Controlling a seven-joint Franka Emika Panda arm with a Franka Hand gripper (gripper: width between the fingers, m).
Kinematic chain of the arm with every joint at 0, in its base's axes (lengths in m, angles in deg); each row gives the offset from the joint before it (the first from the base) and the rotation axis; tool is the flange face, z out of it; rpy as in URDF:
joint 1: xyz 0 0 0.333 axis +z
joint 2: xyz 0 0 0 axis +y
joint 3: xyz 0 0 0.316 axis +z
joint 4: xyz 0.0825 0 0 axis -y
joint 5: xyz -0.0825 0 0.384 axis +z
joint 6: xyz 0 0 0 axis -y
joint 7: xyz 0.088 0 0 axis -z
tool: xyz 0 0 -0.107 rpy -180 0 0
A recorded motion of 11 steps. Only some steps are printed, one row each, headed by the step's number.
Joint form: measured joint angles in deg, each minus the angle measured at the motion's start. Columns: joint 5, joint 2, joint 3, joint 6, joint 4, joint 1, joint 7.
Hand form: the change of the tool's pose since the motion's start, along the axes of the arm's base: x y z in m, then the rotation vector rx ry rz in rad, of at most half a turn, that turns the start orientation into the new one. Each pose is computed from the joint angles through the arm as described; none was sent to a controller.
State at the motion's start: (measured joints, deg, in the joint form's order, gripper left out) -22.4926 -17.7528 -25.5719 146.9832 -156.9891 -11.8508 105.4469
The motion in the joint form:
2: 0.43 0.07 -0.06 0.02 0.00 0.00 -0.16
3: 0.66 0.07 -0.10 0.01 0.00 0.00 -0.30
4: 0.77 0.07 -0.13 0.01 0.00 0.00 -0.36
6: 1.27 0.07 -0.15 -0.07 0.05 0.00 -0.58
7: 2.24 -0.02 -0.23 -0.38 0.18 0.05 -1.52
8: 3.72 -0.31 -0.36 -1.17 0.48 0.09 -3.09
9: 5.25 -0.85 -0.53 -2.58 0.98 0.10 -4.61
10: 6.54 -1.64 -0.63 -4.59 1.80 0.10 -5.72
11: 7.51 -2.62 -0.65 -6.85 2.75 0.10 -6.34
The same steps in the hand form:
2: -0.0003 -0.0004 -0.0004 0.0045 -0.0010 -0.0040
3: -0.0004 -0.0007 -0.0005 0.0069 -0.0017 -0.0053
4: -0.0006 -0.0009 -0.0005 0.0081 -0.0021 -0.0063
6: -0.0006 -0.0013 -0.0003 0.0129 -0.0036 -0.0098
7: -0.0007 -0.0021 0.0006 0.0220 -0.0048 -0.0079
8: -0.0011 -0.0038 0.0031 0.0366 -0.0056 -0.0038
9: -0.0020 -0.0063 0.0075 0.0537 -0.0046 -0.0032
10: -0.0022 -0.0093 0.0148 0.0695 -0.0031 -0.0061
11: -0.0023 -0.0119 0.0241 0.0830 -0.0022 -0.0118

